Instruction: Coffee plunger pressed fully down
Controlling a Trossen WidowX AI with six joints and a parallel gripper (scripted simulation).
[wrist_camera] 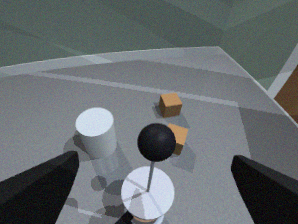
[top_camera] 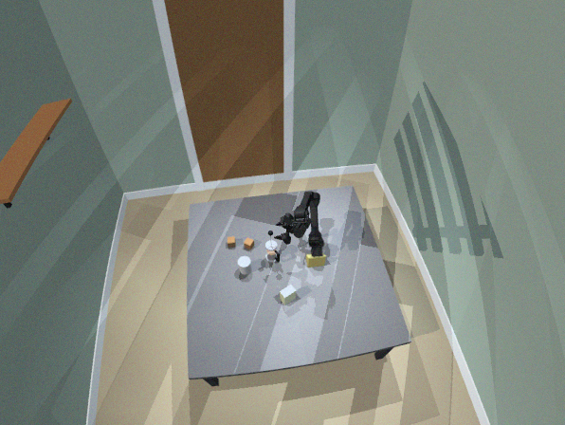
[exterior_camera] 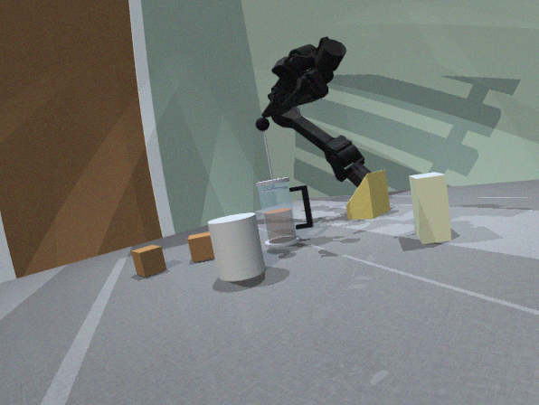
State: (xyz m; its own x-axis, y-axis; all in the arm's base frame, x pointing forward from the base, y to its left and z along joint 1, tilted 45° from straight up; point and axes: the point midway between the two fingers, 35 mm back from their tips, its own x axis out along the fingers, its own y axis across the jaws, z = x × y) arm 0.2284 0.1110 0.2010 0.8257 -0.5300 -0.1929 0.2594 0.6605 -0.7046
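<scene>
Now: gripper tip 160 mm above the coffee press and 20 mm short of it. From my gripper tip the other things lie so: white cylinder 240 mm below, 210 mm ahead, 60 mm to the left.
</scene>
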